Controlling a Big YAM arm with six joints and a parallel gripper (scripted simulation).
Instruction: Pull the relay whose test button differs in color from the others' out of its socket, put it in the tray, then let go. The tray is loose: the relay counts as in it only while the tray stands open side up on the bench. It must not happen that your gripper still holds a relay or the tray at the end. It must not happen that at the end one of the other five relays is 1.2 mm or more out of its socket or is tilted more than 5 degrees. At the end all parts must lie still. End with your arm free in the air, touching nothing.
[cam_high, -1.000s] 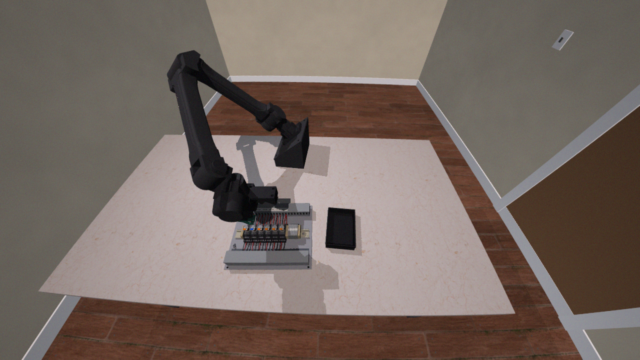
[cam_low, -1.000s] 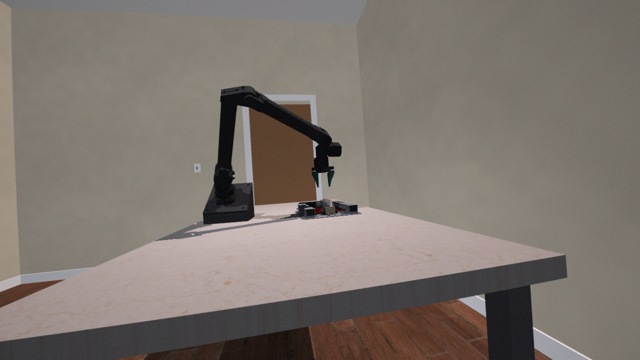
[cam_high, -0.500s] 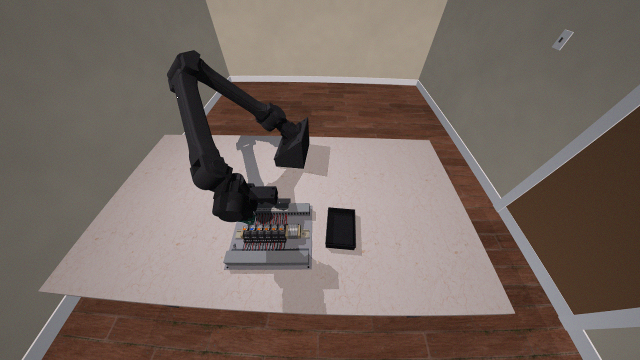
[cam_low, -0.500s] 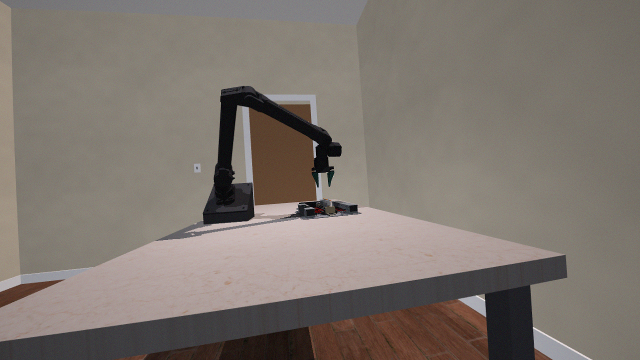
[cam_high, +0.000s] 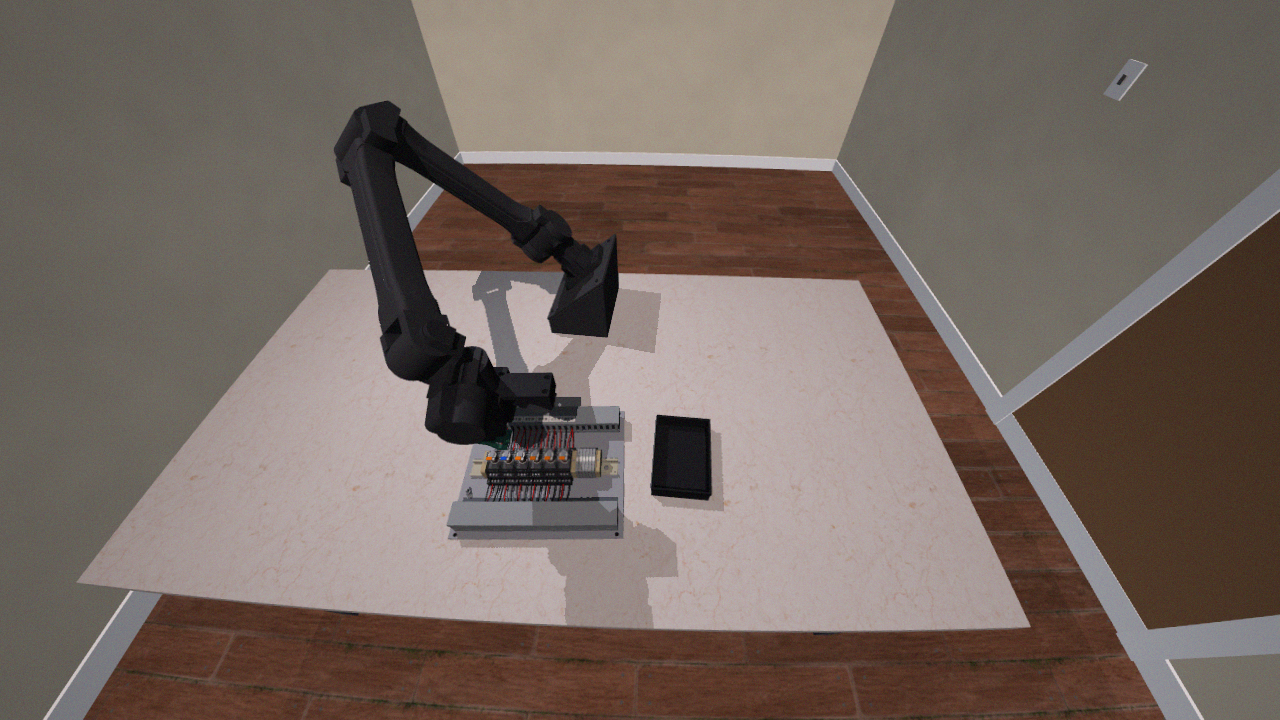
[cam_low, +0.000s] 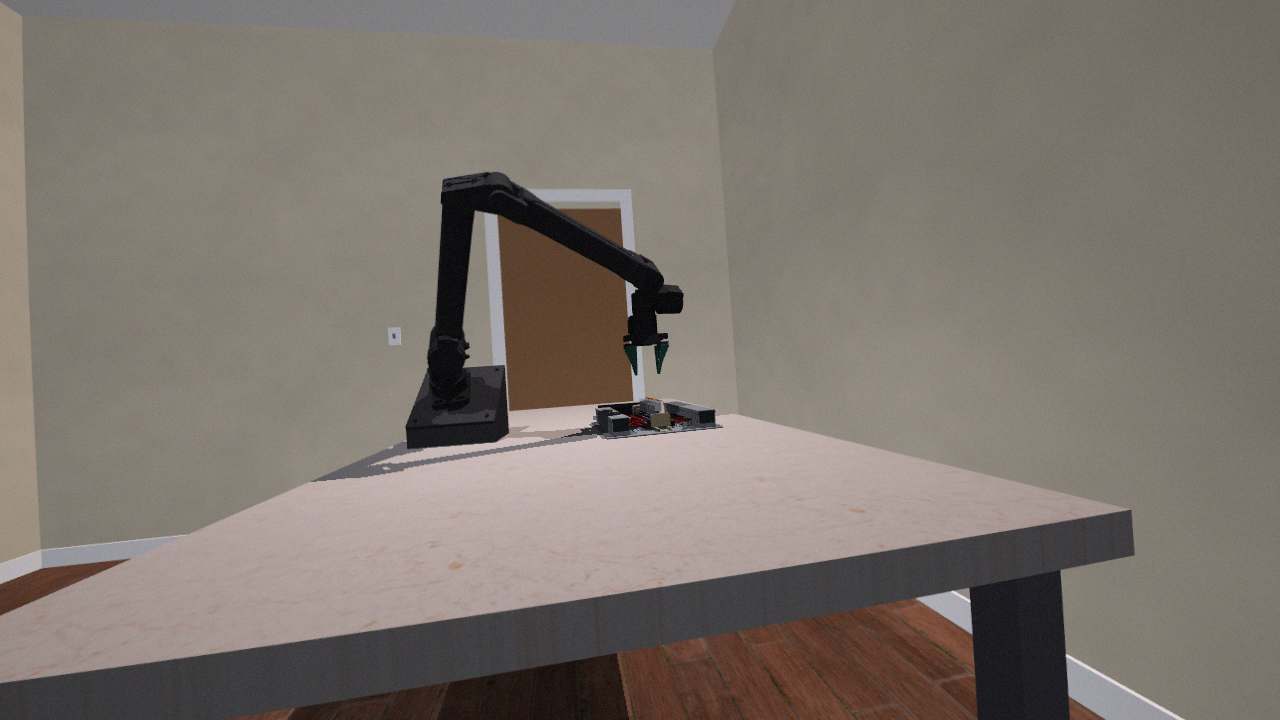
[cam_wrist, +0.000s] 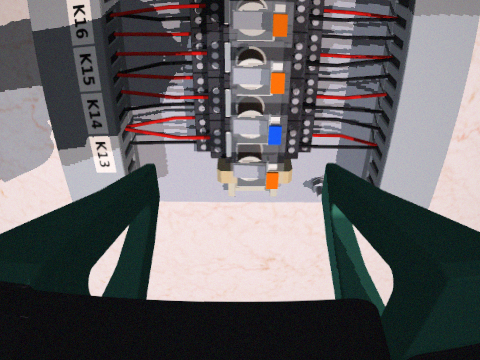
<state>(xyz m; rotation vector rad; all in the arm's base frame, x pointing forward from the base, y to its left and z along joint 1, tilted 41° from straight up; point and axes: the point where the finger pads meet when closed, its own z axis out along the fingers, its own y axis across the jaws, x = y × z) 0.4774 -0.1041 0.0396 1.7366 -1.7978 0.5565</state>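
My hand is 10 mm short of the clear-cased relay, 20 mm to the left of it and 90 mm above it. The rest, counted from my hand: black tray (10 mm behind, 320 mm to the left, 120 mm below).
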